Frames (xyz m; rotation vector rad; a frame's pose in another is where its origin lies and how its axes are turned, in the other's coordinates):
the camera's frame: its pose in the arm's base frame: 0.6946 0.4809 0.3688 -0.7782 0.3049 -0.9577
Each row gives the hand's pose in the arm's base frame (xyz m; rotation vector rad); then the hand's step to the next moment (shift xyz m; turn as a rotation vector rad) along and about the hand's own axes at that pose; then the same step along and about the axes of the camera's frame.
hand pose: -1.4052 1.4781 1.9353 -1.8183 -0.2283 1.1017
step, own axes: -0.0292 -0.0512 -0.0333 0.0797 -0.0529 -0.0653
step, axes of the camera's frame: 0.0285 -0.0336 0.0514 0.0363 0.0762 0.0793
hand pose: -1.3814 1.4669 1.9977 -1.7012 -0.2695 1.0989
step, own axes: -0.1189 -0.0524 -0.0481 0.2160 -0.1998 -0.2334
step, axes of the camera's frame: 0.0730 -0.1137 0.0309 0.1473 0.2051 0.2780
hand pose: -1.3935 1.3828 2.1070 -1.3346 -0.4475 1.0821
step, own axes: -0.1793 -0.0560 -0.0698 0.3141 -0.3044 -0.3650
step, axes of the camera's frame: 0.1510 -0.1293 -0.0251 0.2392 0.3052 0.4173
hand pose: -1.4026 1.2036 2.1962 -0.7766 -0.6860 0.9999
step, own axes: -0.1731 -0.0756 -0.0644 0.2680 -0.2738 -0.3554
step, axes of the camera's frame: 0.1749 -0.0552 -0.0787 0.2389 0.2898 0.3633
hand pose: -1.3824 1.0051 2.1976 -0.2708 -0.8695 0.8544
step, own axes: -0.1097 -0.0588 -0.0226 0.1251 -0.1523 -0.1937
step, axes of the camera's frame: 0.0990 -0.0011 -0.0787 0.1407 0.1557 0.1798
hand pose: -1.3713 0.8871 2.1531 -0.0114 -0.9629 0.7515
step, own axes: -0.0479 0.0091 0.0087 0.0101 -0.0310 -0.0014
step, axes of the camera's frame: 0.0007 -0.0017 -0.0495 0.0280 -0.0039 0.0162
